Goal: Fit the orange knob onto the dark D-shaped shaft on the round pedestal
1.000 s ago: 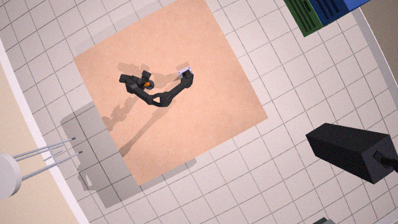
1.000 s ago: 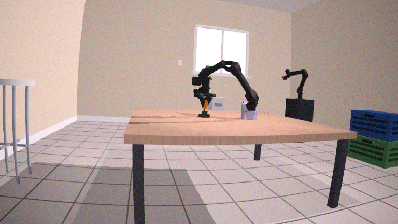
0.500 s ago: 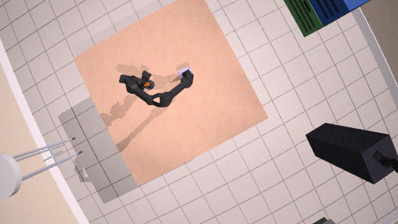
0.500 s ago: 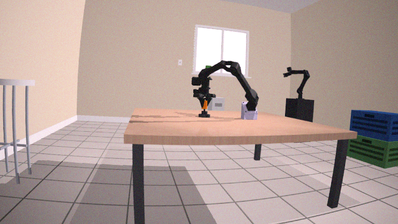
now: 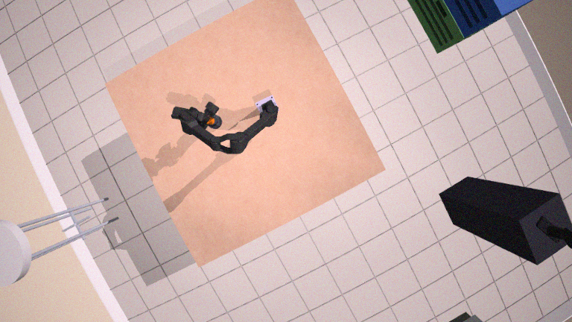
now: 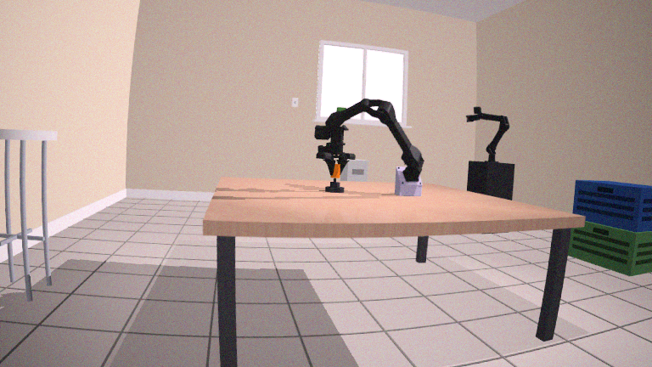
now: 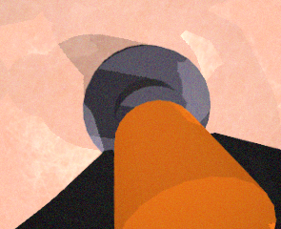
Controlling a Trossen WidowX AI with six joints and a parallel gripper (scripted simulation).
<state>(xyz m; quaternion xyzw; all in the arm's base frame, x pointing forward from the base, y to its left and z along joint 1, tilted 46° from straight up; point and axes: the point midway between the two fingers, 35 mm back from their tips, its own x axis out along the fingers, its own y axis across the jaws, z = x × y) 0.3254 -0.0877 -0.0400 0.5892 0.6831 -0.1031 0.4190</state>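
Now: gripper tip 20 mm below the orange knob. Also, from my gripper tip: round pedestal (40 mm below).
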